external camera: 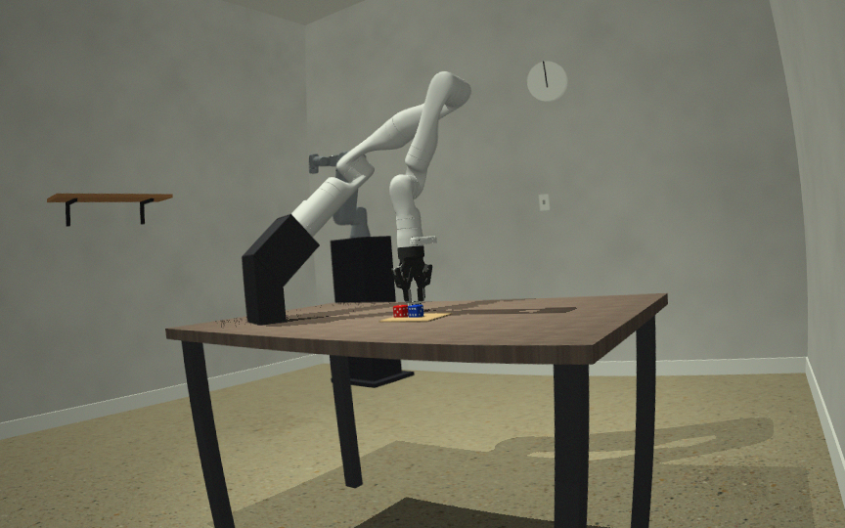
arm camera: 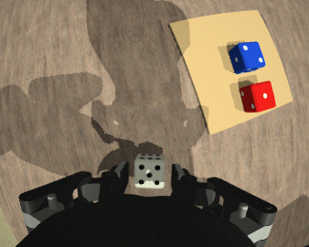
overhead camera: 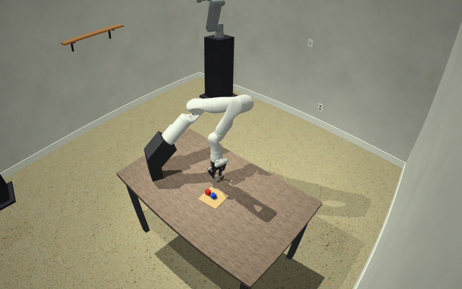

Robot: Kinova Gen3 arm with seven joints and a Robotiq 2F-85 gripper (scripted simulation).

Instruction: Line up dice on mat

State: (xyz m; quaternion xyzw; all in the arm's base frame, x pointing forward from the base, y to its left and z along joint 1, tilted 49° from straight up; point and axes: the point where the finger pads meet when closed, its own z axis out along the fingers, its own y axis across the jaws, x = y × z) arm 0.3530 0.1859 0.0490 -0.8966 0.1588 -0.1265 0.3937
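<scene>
Right now the white die is 3 cm below my hand. Also, from my hand: blue die 10 cm ahead, 13 cm to the right, 3 cm below; tan mat 10 cm ahead, 13 cm to the right, 4 cm below; red die 6 cm ahead, 13 cm to the right, 3 cm below.
</scene>
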